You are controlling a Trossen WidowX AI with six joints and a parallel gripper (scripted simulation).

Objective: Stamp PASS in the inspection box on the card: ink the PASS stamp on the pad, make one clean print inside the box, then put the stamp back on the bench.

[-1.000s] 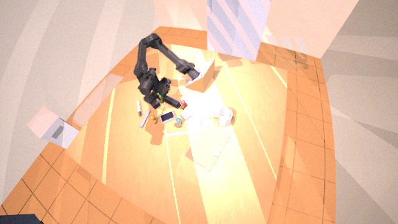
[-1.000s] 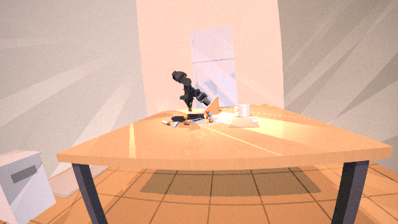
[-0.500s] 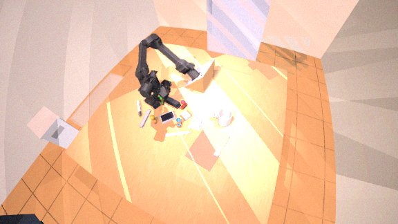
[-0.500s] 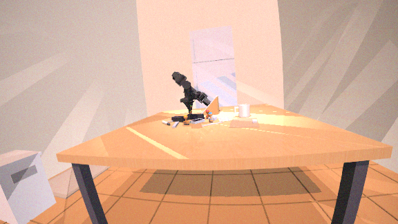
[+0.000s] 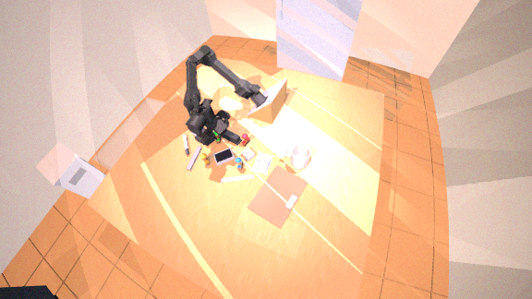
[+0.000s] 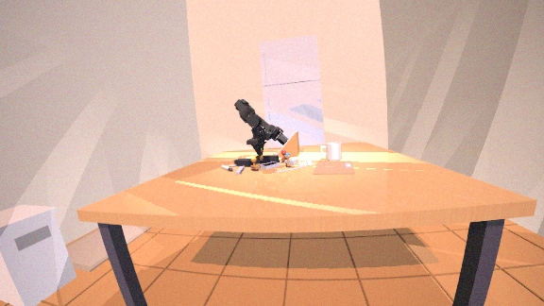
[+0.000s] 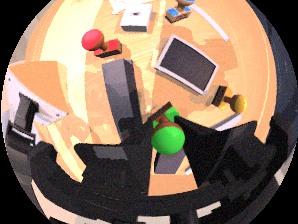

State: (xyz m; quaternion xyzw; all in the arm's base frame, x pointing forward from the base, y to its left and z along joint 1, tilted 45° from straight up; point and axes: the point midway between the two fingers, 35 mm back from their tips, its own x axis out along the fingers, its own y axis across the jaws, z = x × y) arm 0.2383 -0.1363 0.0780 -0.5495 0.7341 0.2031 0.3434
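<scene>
Now: the ink pad 70 mm ahead of my gripper tip, 50 mm to the left of it and 50 mm below it. From my gripper tip the other things lie so: green-knobbed stamp (right at my gripper tip); then red stamp (130 mm to the left, 40 mm behind, 30 mm below); then black block (100 mm to the right, 30 mm below, 20 mm behind).
</scene>
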